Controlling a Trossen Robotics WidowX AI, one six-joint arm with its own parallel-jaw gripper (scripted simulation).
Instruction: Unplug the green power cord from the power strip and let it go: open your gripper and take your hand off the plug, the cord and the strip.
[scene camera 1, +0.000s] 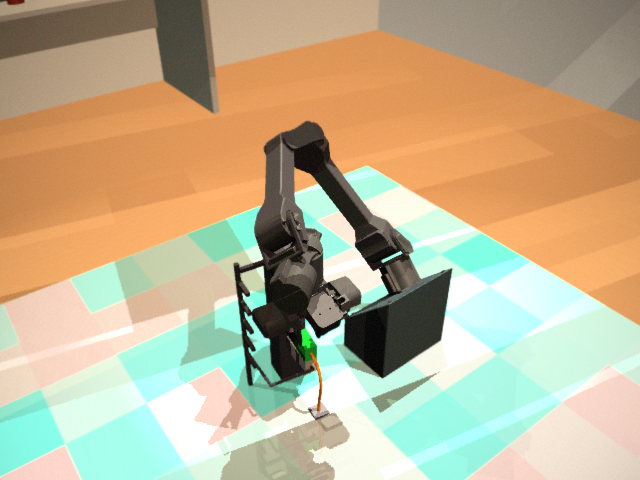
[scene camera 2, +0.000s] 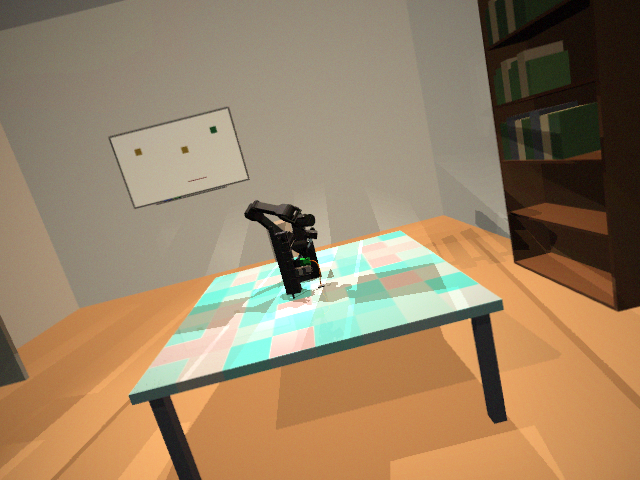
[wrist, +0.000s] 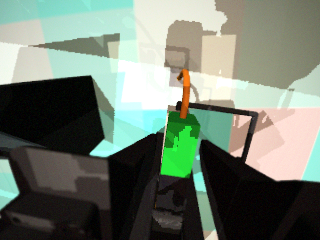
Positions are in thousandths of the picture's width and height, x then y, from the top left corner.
Observation:
In view: the gripper (scene camera 1: 482, 709) and a green plug (wrist: 567, 577).
The gripper also shows in the wrist view (wrist: 558, 594).

